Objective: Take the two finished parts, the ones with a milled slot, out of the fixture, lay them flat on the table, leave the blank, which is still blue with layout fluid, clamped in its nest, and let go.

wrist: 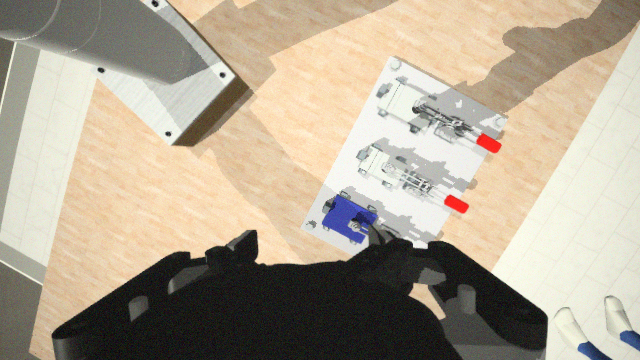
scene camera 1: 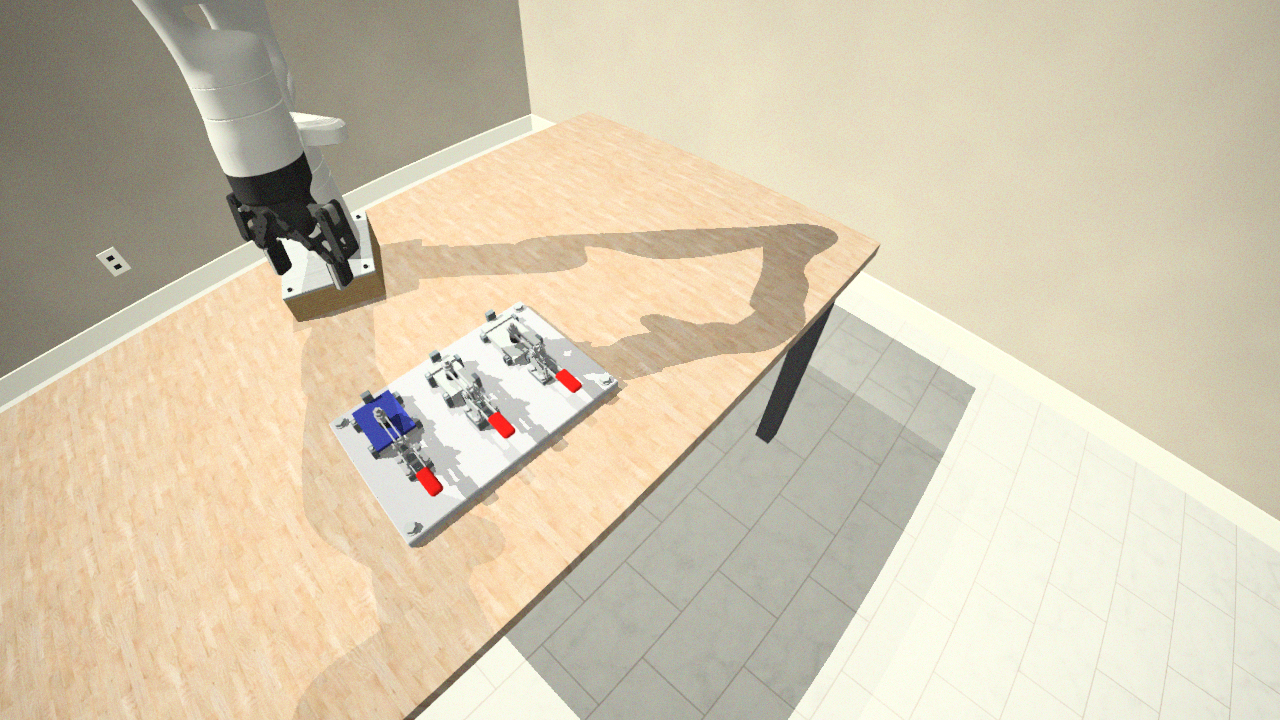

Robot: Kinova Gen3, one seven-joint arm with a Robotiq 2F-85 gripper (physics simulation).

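Seen in the pictures: gripper, fingertip midpoint: [wrist: 312,239] [scene camera 1: 314,278]; arm's base at its link origin: [wrist: 160,54].
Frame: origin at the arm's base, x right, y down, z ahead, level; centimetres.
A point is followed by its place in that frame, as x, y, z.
Note:
The white fixture plate [scene camera 1: 393,497] @[13.9, 5.9, 49.2] [wrist: 342,172] @[2.8, 5.8, 34.1] lies on the table with three nests. The blank [scene camera 1: 366,422] @[11.5, 3.7, 38.1] [wrist: 342,215] @[9.4, 3.8, 37.7] is blue and sits in the end nest, a clamp arm over it. A pale part [scene camera 1: 443,368] [wrist: 375,162] sits in the middle nest and another pale part [scene camera 1: 501,329] @[-12.1, 4.2, 36.4] [wrist: 397,100] @[-12.2, 4.3, 36.1] in the far nest, each under a clamp arm. Their slots are too small to make out. Red clamp handles [scene camera 1: 501,424] @[-1.7, 1.2, 52.7] [wrist: 456,204] @[-1.7, 1.2, 52.2] point toward the table's front edge. My gripper [scene camera 1: 310,268] @[7.5, -16.0, 32.8] [wrist: 312,239] @[7.5, -16.0, 32.8] is open and empty, high above the table, away from the parts.
The robot's base block [scene camera 1: 335,302] @[5.6, 5.7, 8.4] [wrist: 210,112] @[4.6, 3.7, 8.8] stands on the wooden table [scene camera 1: 223,402] @[28.9, 7.4, 14.5] [wrist: 165,190] @[23.7, 7.4, 4.3] behind the fixture. The arm's shadow crosses the table. A person's white shoes [wrist: 570,325] show on the floor at the lower right of the wrist view.

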